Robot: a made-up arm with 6 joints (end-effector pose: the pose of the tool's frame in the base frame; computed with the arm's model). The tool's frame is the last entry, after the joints.
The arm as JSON. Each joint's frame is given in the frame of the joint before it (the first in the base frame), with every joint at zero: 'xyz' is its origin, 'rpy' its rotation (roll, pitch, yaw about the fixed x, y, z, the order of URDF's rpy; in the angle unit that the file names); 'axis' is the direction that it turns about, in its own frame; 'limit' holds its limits. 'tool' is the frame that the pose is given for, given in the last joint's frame.
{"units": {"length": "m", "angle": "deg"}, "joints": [
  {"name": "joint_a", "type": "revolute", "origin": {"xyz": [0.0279, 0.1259, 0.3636], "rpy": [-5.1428, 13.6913, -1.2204]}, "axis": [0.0, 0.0, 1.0], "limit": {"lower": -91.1, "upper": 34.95}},
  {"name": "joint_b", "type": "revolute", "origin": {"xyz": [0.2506, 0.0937, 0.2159], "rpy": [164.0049, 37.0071, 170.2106]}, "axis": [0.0, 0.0, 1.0], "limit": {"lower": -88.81, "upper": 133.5}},
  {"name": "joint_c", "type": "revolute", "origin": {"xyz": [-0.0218, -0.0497, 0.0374], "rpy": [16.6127, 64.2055, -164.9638]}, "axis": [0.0, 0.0, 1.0], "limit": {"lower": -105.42, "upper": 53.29}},
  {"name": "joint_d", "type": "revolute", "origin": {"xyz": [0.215, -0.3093, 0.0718], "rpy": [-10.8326, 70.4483, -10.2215]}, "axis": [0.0, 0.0, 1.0], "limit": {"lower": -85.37, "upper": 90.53}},
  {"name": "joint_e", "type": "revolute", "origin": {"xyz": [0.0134, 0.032, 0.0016], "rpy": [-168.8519, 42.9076, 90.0]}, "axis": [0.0, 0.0, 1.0], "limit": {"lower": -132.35, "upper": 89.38}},
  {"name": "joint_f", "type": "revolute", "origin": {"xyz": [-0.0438, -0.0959, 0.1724], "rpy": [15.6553, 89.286, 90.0]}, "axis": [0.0, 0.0, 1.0], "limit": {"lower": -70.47, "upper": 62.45}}
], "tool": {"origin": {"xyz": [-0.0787, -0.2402, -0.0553], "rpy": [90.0, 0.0, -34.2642]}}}
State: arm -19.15 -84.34 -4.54 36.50 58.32 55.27
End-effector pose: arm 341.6 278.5 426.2 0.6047 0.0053 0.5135 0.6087
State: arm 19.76 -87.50 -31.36 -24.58 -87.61 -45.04
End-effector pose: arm -72.5 500.2 27.9 -0.7524 -0.6315 -0.1867 0.0155
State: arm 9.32 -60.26 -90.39 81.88 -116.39 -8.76
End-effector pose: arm 40.6 133.2 7.5 0.5507 0.7593 -0.3438 0.0447
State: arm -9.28 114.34 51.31 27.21 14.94 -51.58
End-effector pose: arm 314.9 -235.1 833.6 0.1957 0.3571 -0.0075 0.9133
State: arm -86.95 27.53 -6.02 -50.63 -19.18 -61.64
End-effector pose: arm 329.0 -541.3 600.4 0.3366 0.8204 -0.3203 0.3332
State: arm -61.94 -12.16 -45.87 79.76 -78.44 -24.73
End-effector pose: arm 564.9 360.8 193.9 -0.9708 0.0802 0.0419 0.2223
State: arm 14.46 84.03 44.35 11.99 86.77 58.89
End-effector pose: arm 209.7 229.3 614.2 0.4972 -0.5046 -0.7019 0.0738
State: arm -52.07 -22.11 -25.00 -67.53 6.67 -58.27
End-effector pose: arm 555.2 -140.7 332.3 0.0058 0.9302 -0.3405 0.1368
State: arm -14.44 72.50 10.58 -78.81 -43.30 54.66
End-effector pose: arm 223.9 -40.9 648.9 -0.0992 -0.7827 -0.2342 0.5680
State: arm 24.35 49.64 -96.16 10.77 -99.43 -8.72
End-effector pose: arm 445.5 702.5 -60.5 0.9837 0.0183 0.1680 0.0615
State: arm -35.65 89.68 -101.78 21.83 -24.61 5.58
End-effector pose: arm 417.4 -108.8 -8.6 0.2956 -0.8253 -0.1906 0.4419
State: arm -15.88 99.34 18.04 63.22 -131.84 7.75
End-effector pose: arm 274.0 28.9 1051.6 -0.0256 0.1267 -0.9496 0.2855
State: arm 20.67 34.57 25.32 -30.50 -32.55 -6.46
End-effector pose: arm 644.2 386.3 564.4 -0.5136 0.8104 0.1496 0.2390
